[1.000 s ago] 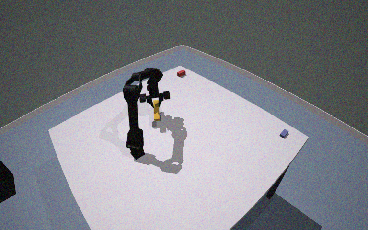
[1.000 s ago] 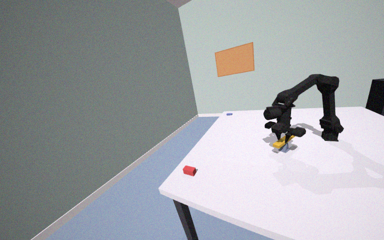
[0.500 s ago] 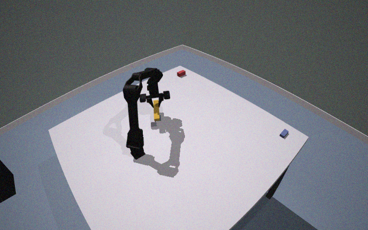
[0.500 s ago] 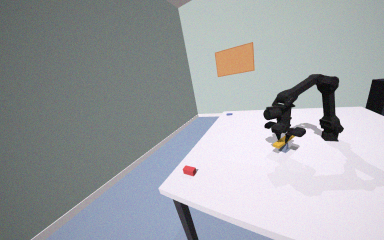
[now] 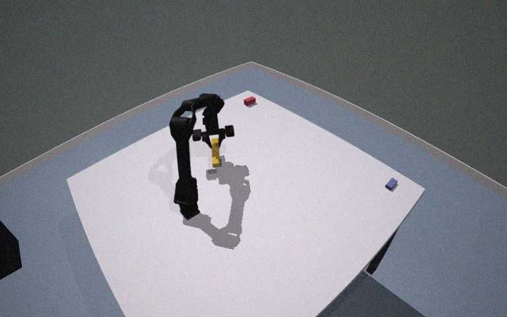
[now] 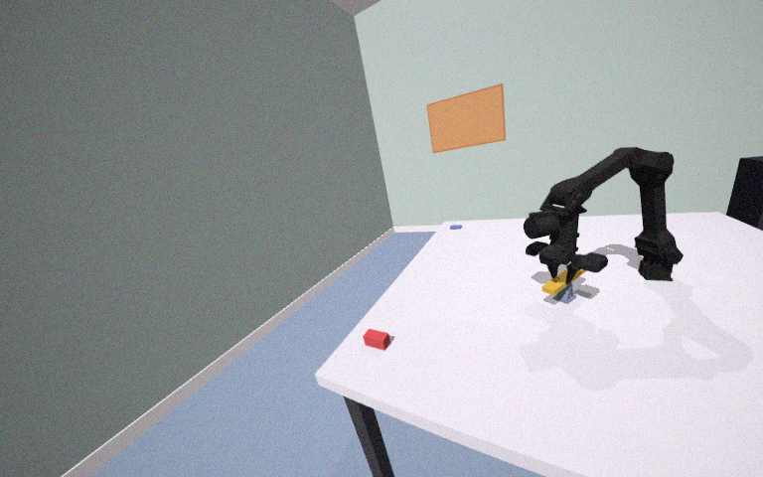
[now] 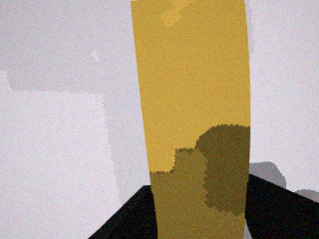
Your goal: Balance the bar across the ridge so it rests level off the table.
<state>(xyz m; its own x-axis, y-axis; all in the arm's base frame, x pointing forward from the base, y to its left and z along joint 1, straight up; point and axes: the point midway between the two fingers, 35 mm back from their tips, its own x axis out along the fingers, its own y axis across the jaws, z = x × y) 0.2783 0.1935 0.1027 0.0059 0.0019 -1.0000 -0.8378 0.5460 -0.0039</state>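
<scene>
Right now the yellow bar is 20 mm behind my gripper tip and 20 mm to the right of it. Also, from my gripper tip: small red block: 460 mm ahead, 310 mm to the left, 50 mm below; small blue block: 460 mm ahead, 690 mm to the right, 60 mm below.
</scene>
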